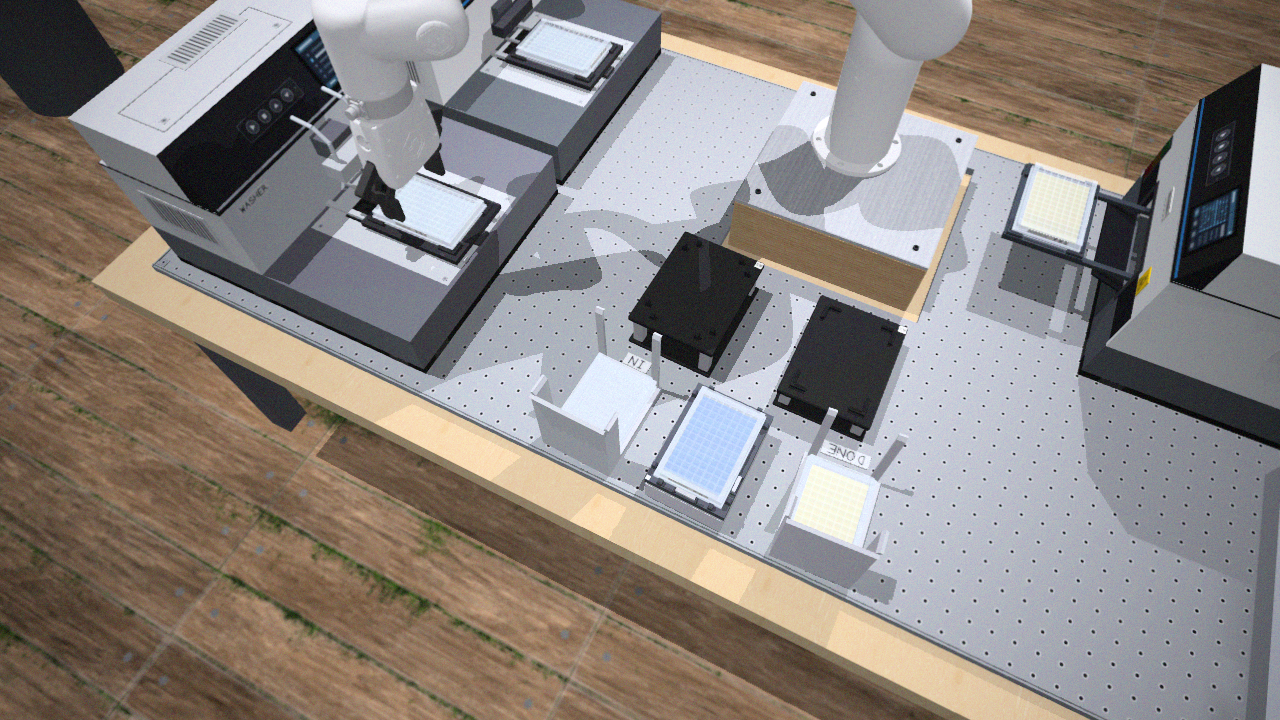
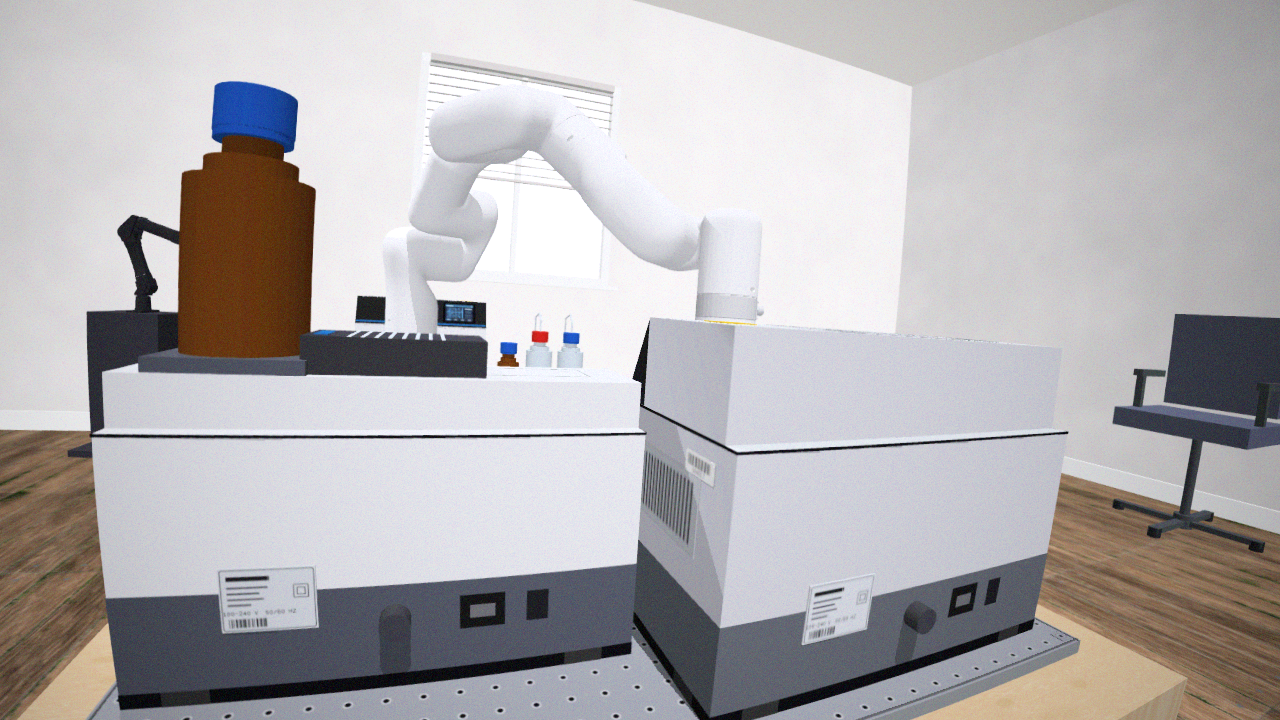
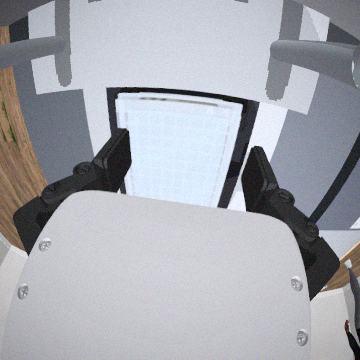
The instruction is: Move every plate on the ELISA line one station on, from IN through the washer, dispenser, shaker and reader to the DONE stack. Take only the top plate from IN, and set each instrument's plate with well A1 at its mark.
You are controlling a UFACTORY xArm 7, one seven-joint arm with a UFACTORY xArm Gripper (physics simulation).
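Where they show: gripper, fingertip midpoint: [image 1: 415, 194] [image 3: 187, 152]; arm's base, origin of the base link: [image 1: 855, 145].
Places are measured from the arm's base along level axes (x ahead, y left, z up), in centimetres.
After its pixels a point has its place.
My open gripper [image 1: 416, 189] {x 43.1, y -45.5, z 2.0 cm} [image 3: 187, 152] {x 43.1, y -45.5, z 2.0 cm} is over the pale blue plate [image 1: 440, 209] {x 43.3, y -41.0, z 1.9 cm} [image 3: 175, 150] {x 44.0, y -45.4, z 1.9 cm} on the washer's dark carrier [image 3: 182, 91] {x 44.4, y -49.3, z 0.5 cm}; its black fingers stand at the plate's two long sides. How far the fingertips reach down is unclear. Another pale plate [image 1: 566, 46] {x 6.7, y -46.8, z 1.9 cm} lies on the second instrument behind. A pale yellow plate [image 1: 1058, 205] {x -1.6, y 27.9, z 2.7 cm} is on the extended carrier at right. A blue plate [image 1: 713, 445] {x 51.3, y 6.3, z -2.2 cm} sits in a low dark holder between the racks. IN holds a whitish plate [image 1: 612, 394] {x 50.8, y -8.3, z -5.3 cm}; DONE holds a pale yellow one [image 1: 835, 501] {x 47.6, y 21.3, z -6.8 cm}. The A1 corners are too small to read.
The washer housing [image 1: 210, 125] {x 56.6, y -59.8, z 17.1 cm} rises beside the gripper, with pale tubes [image 1: 313, 128] {x 48.2, y -53.8, z 13.3 cm} close by. Two black platforms [image 1: 696, 291] {x 33.2, y -6.8, z -2.7 cm} [image 1: 843, 358] {x 30.6, y 13.7, z -4.7 cm} stand behind the racks, near the arm's base plate [image 1: 859, 192] {x 8.1, y 4.3, z 0.0 cm}. The IN and DONE racks have upright posts. A brown bottle [image 2: 246, 259] {x -0.3, y -70.2, z 20.6 cm} tops one instrument.
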